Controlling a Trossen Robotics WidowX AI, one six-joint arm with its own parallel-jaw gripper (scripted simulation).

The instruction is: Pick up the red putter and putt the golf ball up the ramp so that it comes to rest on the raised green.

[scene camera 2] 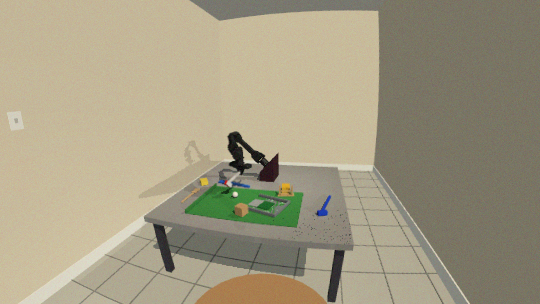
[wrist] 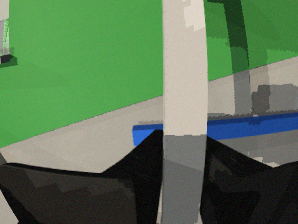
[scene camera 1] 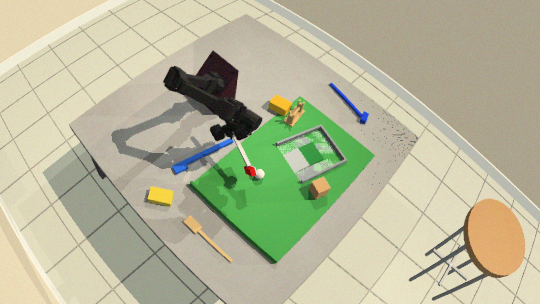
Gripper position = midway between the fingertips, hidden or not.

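Scene:
This is my gripper (wrist: 174,137), and what it is carrying is a red putter.

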